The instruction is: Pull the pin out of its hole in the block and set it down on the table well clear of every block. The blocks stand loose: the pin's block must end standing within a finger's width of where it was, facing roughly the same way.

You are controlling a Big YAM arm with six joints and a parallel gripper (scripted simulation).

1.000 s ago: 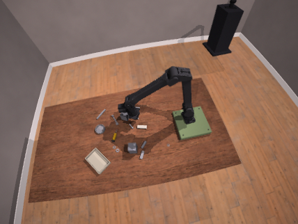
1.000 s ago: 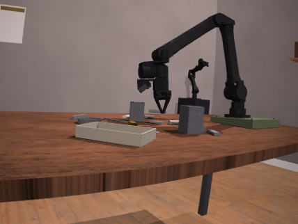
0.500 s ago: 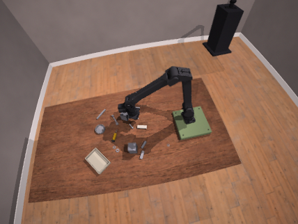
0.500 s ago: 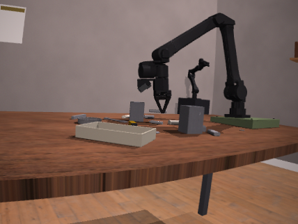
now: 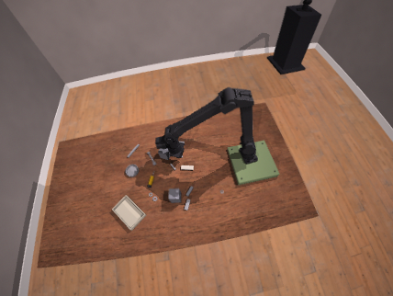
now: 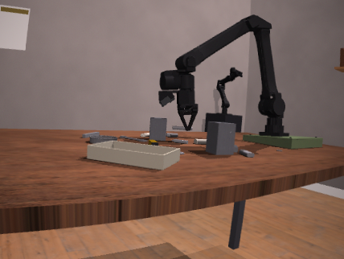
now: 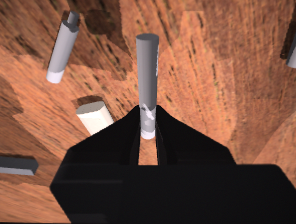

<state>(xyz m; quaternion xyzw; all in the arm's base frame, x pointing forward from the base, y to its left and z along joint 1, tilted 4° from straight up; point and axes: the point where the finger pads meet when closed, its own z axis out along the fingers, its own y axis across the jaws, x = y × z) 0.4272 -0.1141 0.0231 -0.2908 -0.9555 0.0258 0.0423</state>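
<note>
My hand is 70 mm to the right of the white cylinder, 40 mm above it and 20 mm past it. Also, from my hand: light grey pin: 20 mm ahead, 10 mm to the right; then grey block: 250 mm to the left, 80 mm ahead; then yellow-handled tool: 220 mm ahead, 90 mm to the left, 40 mm below.
</note>
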